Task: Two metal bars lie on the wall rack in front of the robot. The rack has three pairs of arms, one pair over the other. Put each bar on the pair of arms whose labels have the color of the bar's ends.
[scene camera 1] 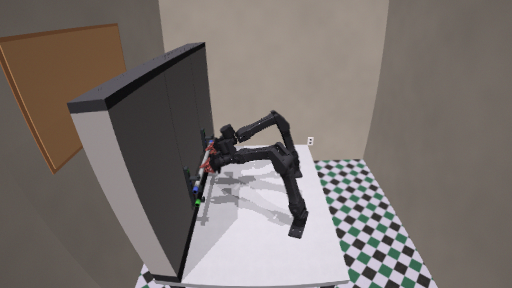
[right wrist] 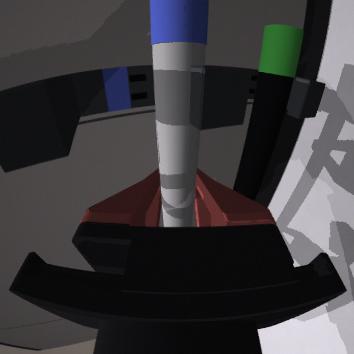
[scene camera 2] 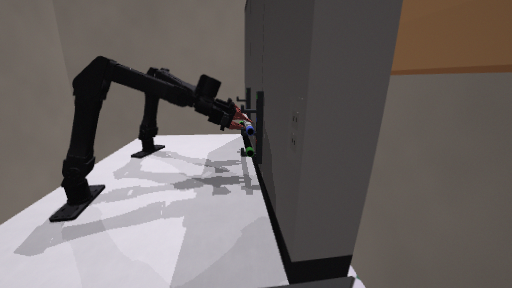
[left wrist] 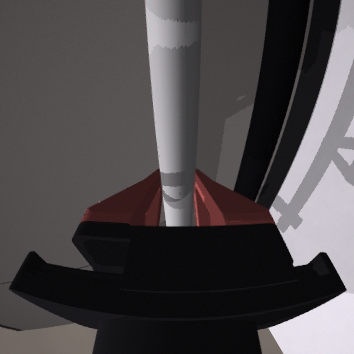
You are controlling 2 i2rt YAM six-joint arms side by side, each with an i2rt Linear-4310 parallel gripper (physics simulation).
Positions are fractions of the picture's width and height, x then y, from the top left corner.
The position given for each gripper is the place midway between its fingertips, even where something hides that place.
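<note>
A tall dark wall panel (left wrist: 0.24,0.36) is visible, and the panel appears in the right wrist view (right wrist: 0.30,0.44) too. A rack post (right wrist: 0.13,0.31) can be seen, as can a green-ended bar (right wrist: 0.80,0.12). The right gripper (right wrist: 0.50,0.49) and the left gripper (left wrist: 0.50,0.50) are both in sight.
</note>
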